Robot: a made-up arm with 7 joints. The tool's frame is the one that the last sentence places.
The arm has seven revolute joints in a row. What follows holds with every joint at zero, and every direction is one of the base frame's. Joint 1 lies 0.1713 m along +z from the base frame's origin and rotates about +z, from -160 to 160 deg. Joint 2 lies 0.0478 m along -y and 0.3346 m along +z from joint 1 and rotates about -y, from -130 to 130 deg. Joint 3 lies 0.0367 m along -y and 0.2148 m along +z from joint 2 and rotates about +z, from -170 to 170 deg. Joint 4 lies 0.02 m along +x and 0.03 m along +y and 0.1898 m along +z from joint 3 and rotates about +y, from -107 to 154 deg. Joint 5 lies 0.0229 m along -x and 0.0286 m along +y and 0.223 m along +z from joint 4 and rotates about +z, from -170 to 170 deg. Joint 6 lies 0.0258 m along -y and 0.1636 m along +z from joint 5 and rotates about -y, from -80 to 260 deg. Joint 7 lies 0.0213 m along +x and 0.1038 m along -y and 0.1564 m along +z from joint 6 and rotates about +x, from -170 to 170 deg. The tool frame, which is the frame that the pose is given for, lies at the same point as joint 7; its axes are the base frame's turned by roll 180, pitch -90 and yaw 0 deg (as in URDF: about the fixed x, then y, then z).
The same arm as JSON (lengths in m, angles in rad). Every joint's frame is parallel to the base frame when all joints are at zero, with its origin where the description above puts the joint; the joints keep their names.
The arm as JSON. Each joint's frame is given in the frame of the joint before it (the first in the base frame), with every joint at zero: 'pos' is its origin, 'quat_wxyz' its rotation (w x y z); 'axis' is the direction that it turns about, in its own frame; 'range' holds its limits. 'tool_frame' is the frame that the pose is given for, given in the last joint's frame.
{
  "length_unit": "m",
  "angle_unit": "rad",
  "joints": [
    {
      "joint": "joint 1",
      "pos": [
        0.0,
        0.0,
        0.1713
      ],
      "quat_wxyz": [
        1.0,
        0.0,
        0.0,
        0.0
      ],
      "axis": "+z",
      "range": [
        -2.7925,
        2.7925
      ]
    },
    {
      "joint": "joint 2",
      "pos": [
        0.0,
        -0.0478,
        0.3346
      ],
      "quat_wxyz": [
        1.0,
        0.0,
        0.0,
        0.0
      ],
      "axis": "-y",
      "range": [
        -2.2689,
        2.2689
      ]
    },
    {
      "joint": "joint 3",
      "pos": [
        0.0,
        -0.0367,
        0.2148
      ],
      "quat_wxyz": [
        1.0,
        0.0,
        0.0,
        0.0
      ],
      "axis": "+z",
      "range": [
        -2.9671,
        2.9671
      ]
    },
    {
      "joint": "joint 4",
      "pos": [
        0.02,
        0.03,
        0.1898
      ],
      "quat_wxyz": [
        1.0,
        0.0,
        0.0,
        0.0
      ],
      "axis": "+y",
      "range": [
        -1.8675,
        2.6878
      ]
    },
    {
      "joint": "joint 5",
      "pos": [
        -0.0229,
        0.0286,
        0.223
      ],
      "quat_wxyz": [
        1.0,
        0.0,
        0.0,
        0.0
      ],
      "axis": "+z",
      "range": [
        -2.9671,
        2.9671
      ]
    },
    {
      "joint": "joint 6",
      "pos": [
        0.0,
        -0.0258,
        0.1636
      ],
      "quat_wxyz": [
        1.0,
        0.0,
        0.0,
        0.0
      ],
      "axis": "-y",
      "range": [
        -1.3963,
        4.5379
      ]
    },
    {
      "joint": "joint 7",
      "pos": [
        0.0213,
        -0.1038,
        0.1564
      ],
      "quat_wxyz": [
        1.0,
        0.0,
        0.0,
        0.0
      ],
      "axis": "+x",
      "range": [
        -2.9671,
        2.9671
      ]
    }
  ],
  "tool_frame": {
    "pos": [
      0.0,
      0.0,
      0.0
    ],
    "quat_wxyz": [
      0.0,
      0.707107,
      0.0,
      0.707107
    ]
  }
}

